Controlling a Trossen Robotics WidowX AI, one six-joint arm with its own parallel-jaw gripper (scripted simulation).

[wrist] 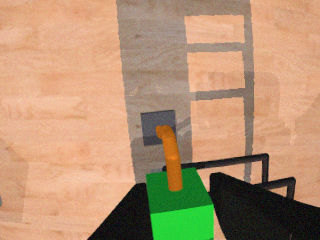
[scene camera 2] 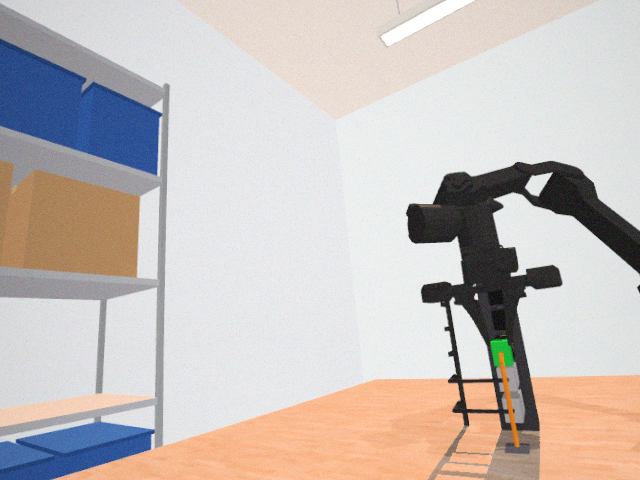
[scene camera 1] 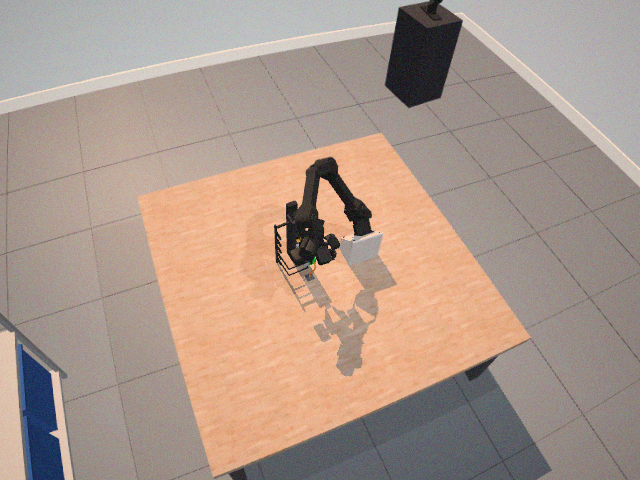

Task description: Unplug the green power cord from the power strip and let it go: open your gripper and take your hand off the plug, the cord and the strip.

Observation:
I see my gripper and an anchor.
My gripper also shows in the wrist view.

